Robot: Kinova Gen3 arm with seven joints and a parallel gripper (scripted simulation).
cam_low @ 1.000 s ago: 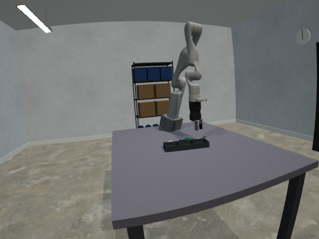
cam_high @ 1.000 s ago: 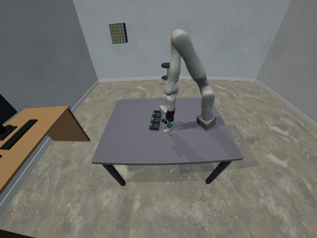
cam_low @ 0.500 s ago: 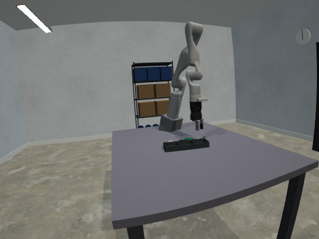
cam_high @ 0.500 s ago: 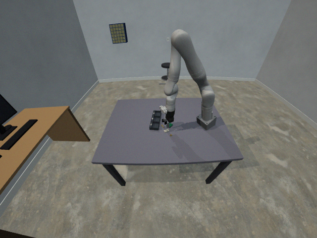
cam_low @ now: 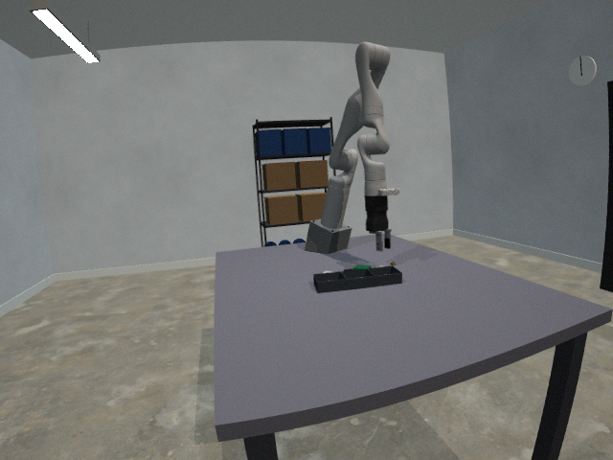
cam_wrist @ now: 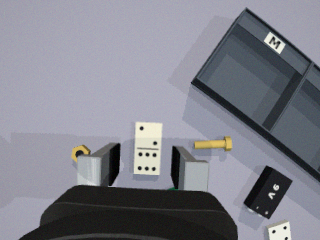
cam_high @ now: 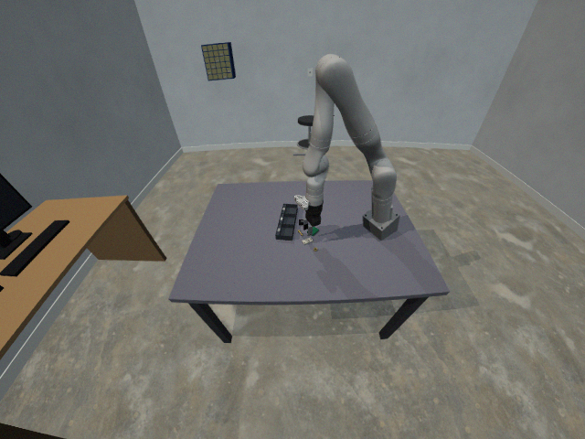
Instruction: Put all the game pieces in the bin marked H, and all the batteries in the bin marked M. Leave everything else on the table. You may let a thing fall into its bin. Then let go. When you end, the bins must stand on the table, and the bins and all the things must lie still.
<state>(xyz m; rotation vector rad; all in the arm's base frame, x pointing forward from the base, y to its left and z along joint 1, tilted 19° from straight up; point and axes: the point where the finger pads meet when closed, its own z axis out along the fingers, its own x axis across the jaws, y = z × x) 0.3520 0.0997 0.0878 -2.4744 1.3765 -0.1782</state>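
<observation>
Now: the cream domino 80 mm below my hand. Also, from my hand: yellow bolt: 40 mm ahead, 50 mm to the right, 80 mm below; brass nut: 40 mm behind, 50 mm to the left, 80 mm below; green flat piece: 20 mm behind, 70 mm to the right, 80 mm below.
</observation>
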